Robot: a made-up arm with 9 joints. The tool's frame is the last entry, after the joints.
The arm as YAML. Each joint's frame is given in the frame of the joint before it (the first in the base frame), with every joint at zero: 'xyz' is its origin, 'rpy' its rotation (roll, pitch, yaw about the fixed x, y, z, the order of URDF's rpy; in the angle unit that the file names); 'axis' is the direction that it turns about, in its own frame. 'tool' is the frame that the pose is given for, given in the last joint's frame.
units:
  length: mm
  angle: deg
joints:
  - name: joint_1
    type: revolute
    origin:
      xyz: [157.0, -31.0, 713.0]
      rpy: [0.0, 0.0, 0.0]
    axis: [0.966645, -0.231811, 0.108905]
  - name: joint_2
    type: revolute
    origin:
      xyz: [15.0, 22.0, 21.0]
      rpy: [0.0, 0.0, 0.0]
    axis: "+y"
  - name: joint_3
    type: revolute
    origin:
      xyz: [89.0, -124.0, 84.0]
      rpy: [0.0, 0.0, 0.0]
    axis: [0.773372, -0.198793, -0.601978]
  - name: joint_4
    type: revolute
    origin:
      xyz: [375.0, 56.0, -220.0]
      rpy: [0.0, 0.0, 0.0]
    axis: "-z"
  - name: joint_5
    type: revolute
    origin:
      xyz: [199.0, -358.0, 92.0]
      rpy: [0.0, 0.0, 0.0]
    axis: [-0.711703, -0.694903, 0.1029]
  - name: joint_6
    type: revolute
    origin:
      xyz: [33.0, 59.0, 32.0]
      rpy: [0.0, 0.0, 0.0]
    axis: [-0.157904, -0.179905, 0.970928]
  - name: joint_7
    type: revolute
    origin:
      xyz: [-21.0, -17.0, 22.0]
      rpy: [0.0, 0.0, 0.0]
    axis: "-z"
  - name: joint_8
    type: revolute
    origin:
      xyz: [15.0, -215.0, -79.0]
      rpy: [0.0, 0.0, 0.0]
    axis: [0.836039, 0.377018, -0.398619]
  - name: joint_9
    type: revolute
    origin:
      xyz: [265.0, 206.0, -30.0]
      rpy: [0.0, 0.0, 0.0]
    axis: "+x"
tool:
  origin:
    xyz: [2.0, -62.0, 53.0]
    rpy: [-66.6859, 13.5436, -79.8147]
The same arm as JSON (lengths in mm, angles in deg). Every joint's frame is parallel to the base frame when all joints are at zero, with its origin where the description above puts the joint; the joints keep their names.
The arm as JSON. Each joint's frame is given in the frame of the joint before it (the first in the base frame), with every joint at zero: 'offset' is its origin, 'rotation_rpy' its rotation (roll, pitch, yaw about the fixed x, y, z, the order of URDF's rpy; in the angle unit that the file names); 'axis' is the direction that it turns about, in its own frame. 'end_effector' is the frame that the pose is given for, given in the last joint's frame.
{"length_unit": "mm", "angle_unit": "deg", "chain": [{"id": "joint_1", "offset": [157.0, -31.0, 713.0], "rotation_rpy": [0.0, 0.0, 0.0], "axis": [0.966645, -0.231811, 0.108905]}, {"id": "joint_2", "offset": [15.0, 22.0, 21.0], "rotation_rpy": [0.0, 0.0, 0.0], "axis": [0.0, 1.0, 0.0]}, {"id": "joint_3", "offset": [89.0, -124.0, 84.0], "rotation_rpy": [0.0, 0.0, 0.0], "axis": [0.773372, -0.198793, -0.601978]}, {"id": "joint_4", "offset": [375.0, 56.0, -220.0], "rotation_rpy": [0.0, 0.0, 0.0], "axis": [0.0, 0.0, -1.0]}, {"id": "joint_5", "offset": [199.0, -358.0, 92.0], "rotation_rpy": [0.0, 0.0, 0.0], "axis": [-0.711703, -0.694903, 0.1029]}, {"id": "joint_6", "offset": [33.0, 59.0, 32.0], "rotation_rpy": [0.0, 0.0, 0.0], "axis": [-0.157904, -0.179905, 0.970928]}, {"id": "joint_7", "offset": [-21.0, -17.0, 22.0], "rotation_rpy": [0.0, 0.0, 0.0], "axis": [0.0, 0.0, -1.0]}, {"id": "joint_8", "offset": [15.0, -215.0, -79.0], "rotation_rpy": [0.0, 0.0, 0.0], "axis": [0.836039, 0.377018, -0.398619]}, {"id": "joint_9", "offset": [265.0, 206.0, -30.0], "rotation_rpy": [0.0, 0.0, 0.0], "axis": [1.0, 0.0, 0.0]}], "end_effector": {"offset": [2.0, -62.0, 53.0], "rotation_rpy": [-66.69, 13.54, -79.81]}}
